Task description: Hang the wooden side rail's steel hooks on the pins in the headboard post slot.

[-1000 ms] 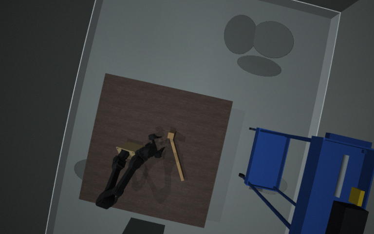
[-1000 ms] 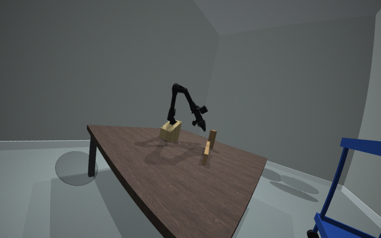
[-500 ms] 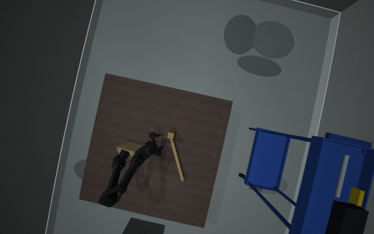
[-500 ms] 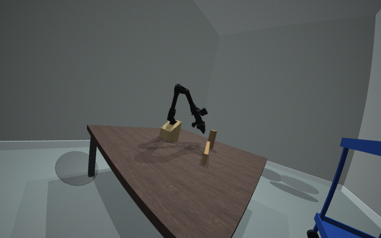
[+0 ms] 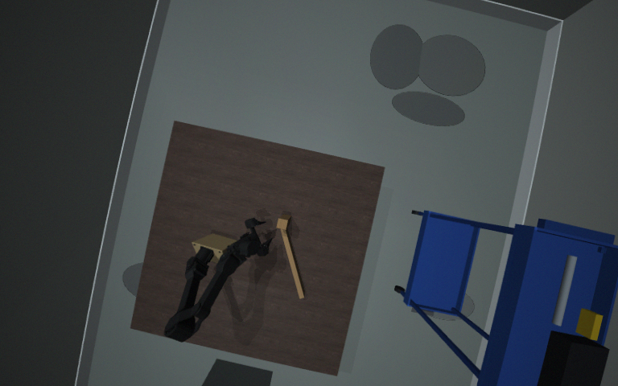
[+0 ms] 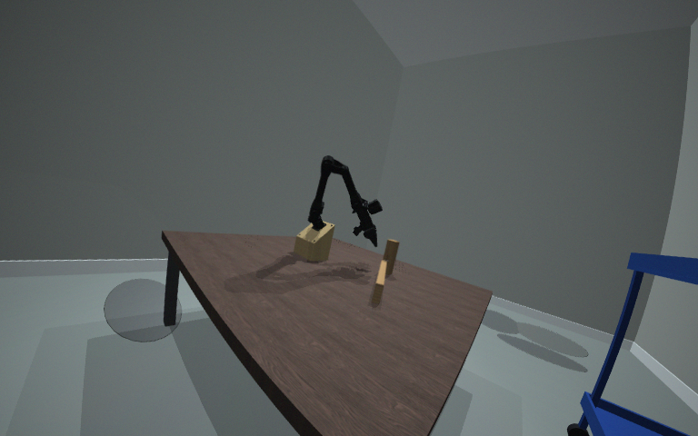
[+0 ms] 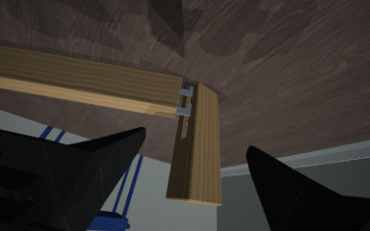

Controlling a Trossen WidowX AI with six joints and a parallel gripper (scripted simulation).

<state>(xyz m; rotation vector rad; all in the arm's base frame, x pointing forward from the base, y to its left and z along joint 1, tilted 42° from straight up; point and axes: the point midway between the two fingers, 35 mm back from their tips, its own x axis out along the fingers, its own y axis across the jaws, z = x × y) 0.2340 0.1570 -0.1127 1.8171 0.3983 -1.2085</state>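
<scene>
Now: gripper tip 60 mm short of the headboard post, 60 mm to the right of it and 50 mm above it.
</scene>
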